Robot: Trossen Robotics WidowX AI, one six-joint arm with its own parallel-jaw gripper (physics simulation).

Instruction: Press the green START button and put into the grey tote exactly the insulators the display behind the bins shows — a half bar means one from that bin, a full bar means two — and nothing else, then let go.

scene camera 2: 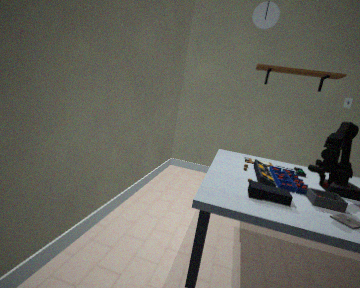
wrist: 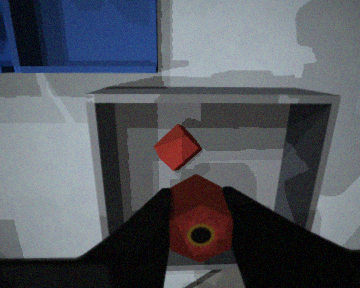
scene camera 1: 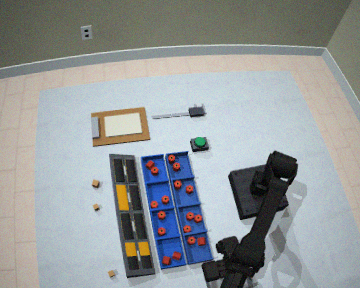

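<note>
The green START button [scene camera 1: 200,142] stands right of the clipboard. The grey display [scene camera 1: 129,211] has four rows of two windows: row two shows a full orange bar at left; the bottom row shows a half bar in each window; the others are dark. The blue bins [scene camera 1: 151,183] hold red insulators, two or three each. My gripper [wrist: 196,196] is shut on a red hexagonal insulator [wrist: 200,220] with a dark hole, above the grey tote [wrist: 215,99] [scene camera 2: 327,200] in the wrist view. Another red insulator [wrist: 177,147] lies inside the tote. The tote does not show in scene camera 1.
The clipboard [scene camera 1: 122,124] and a dark clamp-like tool [scene camera 1: 197,111] lie beyond the bins. Small wooden blocks [scene camera 1: 95,183] [scene camera 1: 96,207] [scene camera 1: 111,273] lie left of the display. A black box [scene camera 2: 270,192] stands left of the tote in scene camera 2. A bin corner [wrist: 110,35] is near the tote.
</note>
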